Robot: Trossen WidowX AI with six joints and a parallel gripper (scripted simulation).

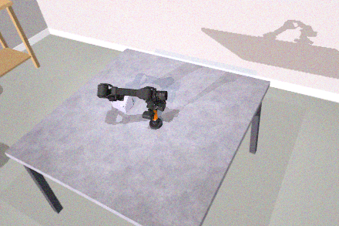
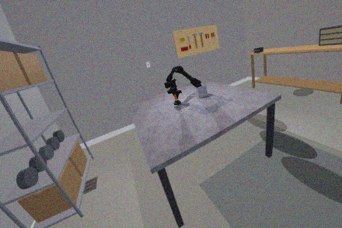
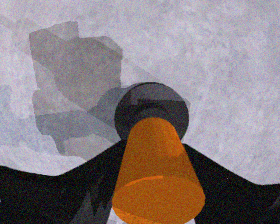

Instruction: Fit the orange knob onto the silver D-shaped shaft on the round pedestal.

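Now: the orange knob 3 cm above my gripper tip. Also, from my gripper tip: dark round pedestal 4 cm below.
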